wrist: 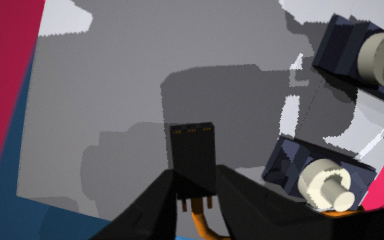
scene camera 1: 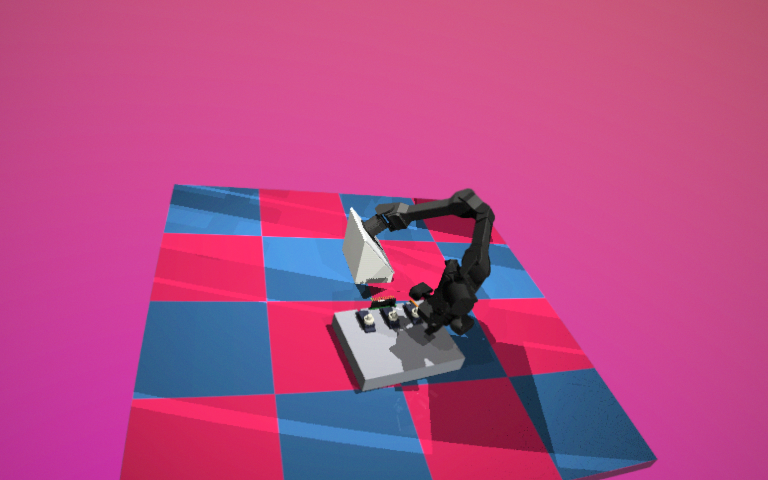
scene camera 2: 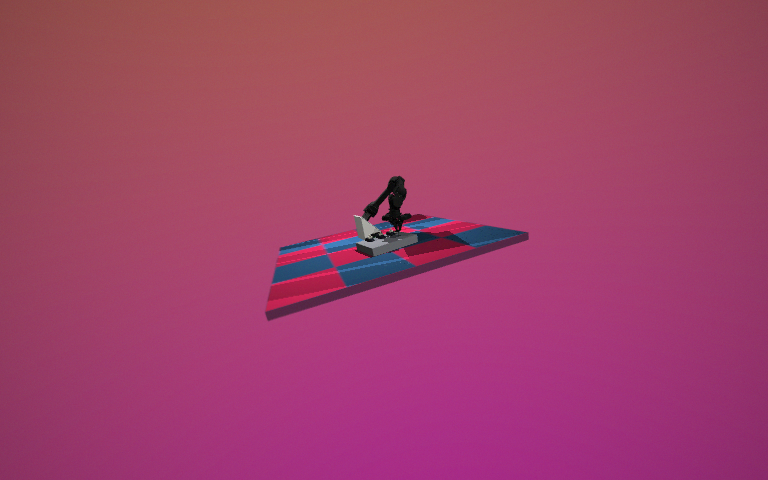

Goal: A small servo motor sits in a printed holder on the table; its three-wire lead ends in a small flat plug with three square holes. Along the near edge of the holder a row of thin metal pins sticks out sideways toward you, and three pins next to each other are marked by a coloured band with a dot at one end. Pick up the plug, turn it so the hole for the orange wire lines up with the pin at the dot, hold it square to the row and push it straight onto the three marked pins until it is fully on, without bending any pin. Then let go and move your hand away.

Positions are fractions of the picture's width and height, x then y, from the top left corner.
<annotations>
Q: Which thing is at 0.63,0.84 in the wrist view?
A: My gripper.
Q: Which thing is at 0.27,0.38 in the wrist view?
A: A grey holder.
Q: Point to a grey holder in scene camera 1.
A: At 0.50,0.74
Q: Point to a grey holder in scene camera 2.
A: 0.52,0.50
</annotations>
